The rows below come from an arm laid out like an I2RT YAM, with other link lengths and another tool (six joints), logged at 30 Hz.
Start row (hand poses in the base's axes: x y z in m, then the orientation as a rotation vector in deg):
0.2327, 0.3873, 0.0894, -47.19, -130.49, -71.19
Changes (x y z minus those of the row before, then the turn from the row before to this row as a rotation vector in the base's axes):
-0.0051, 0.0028, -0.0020, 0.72, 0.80, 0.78
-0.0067, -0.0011, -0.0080, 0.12, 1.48, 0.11
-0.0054, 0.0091, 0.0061, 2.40, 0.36, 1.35
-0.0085, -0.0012, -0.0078, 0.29, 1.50, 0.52
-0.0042, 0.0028, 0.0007, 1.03, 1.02, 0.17
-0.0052, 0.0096, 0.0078, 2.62, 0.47, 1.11
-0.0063, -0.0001, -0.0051, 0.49, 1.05, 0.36
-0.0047, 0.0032, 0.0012, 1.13, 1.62, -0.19
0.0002, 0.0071, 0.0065, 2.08, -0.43, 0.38
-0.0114, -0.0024, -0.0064, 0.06, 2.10, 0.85
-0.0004, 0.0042, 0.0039, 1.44, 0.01, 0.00
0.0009, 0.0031, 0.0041, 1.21, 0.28, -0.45
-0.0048, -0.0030, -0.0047, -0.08, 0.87, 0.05
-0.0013, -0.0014, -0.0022, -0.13, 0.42, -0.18
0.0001, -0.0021, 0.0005, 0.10, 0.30, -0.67
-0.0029, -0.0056, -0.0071, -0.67, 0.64, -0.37
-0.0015, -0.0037, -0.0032, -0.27, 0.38, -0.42
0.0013, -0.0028, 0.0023, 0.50, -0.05, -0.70
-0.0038, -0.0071, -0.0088, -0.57, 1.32, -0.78
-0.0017, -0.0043, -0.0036, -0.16, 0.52, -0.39
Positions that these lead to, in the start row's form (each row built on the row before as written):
0.2276, 0.3901, 0.0874, -46.33, -129.39, -71.05
0.2209, 0.3890, 0.0794, -46.80, -128.14, -70.13
0.2155, 0.3981, 0.0855, -44.41, -126.15, -71.69
0.2070, 0.3969, 0.0777, -44.37, -124.80, -70.76
0.2028, 0.3997, 0.0784, -44.22, -123.21, -71.04
0.1976, 0.4093, 0.0862, -42.05, -120.93, -72.73
0.1913, 0.4092, 0.0811, -41.94, -119.75, -72.36
0.1866, 0.4124, 0.0823, -42.44, -117.56, -72.54
0.1868, 0.4195, 0.0888, -40.86, -116.32, -74.53
0.1754, 0.4171, 0.0824, -40.97, -114.70, -72.84
0.1750, 0.4213, 0.0863, -40.29, -113.58, -74.15
0.1759, 0.4244, 0.0904, -40.34, -112.36, -75.34
0.1711, 0.4214, 0.0857, -40.78, -111.74, -74.72
0.1698, 0.4200, 0.0835, -41.25, -111.49, -74.46
0.1699, 0.4179, 0.0840, -42.07, -111.09, -74.77
0.1670, 0.4123, 0.0769, -43.12, -111.06, -74.01
0.1655, 0.4086, 0.0737, -43.89, -110.91, -73.79
0.1668, 0.4058, 0.0760, -44.36, -110.45, -74.68
0.1630, 0.3987, 0.0672, -46.14, -109.74, -73.83
0.1613, 0.3944, 0.0636, -46.89, -109.39, -73.60

